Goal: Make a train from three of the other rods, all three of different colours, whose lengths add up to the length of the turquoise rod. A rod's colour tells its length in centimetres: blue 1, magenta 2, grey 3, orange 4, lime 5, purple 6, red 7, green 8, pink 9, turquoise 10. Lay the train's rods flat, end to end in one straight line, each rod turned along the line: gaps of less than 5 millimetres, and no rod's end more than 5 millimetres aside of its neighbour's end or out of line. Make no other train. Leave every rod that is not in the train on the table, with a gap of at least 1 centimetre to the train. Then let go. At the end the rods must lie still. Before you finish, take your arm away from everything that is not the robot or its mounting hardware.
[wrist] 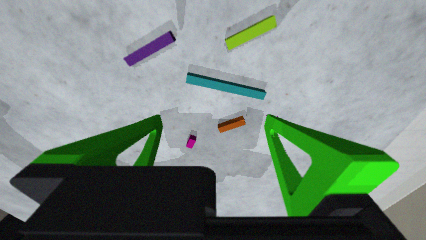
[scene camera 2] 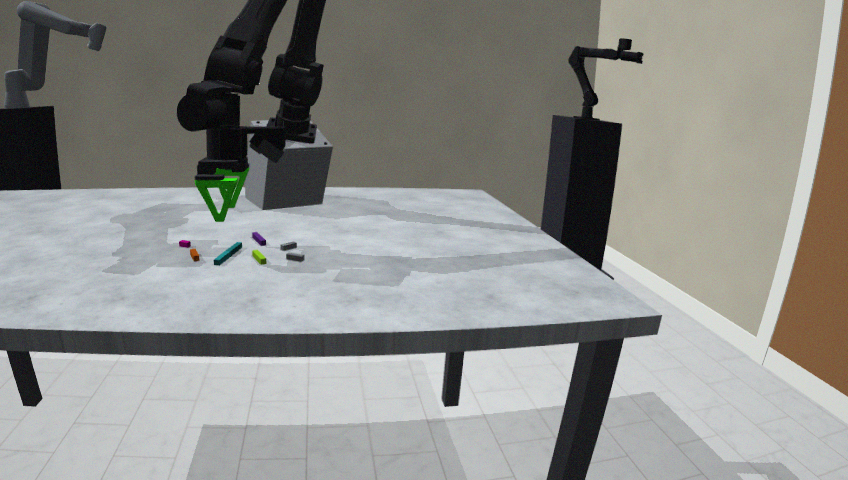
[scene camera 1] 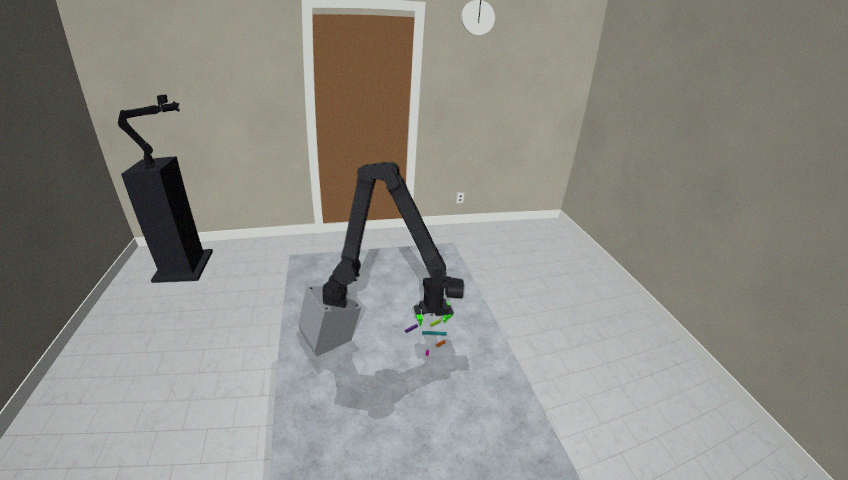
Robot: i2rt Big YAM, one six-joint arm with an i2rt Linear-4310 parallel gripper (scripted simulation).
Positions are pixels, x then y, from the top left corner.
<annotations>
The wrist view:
gripper: 213, 120
turquoise rod: 195, 79
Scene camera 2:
gripper: 225, 214
</annotations>
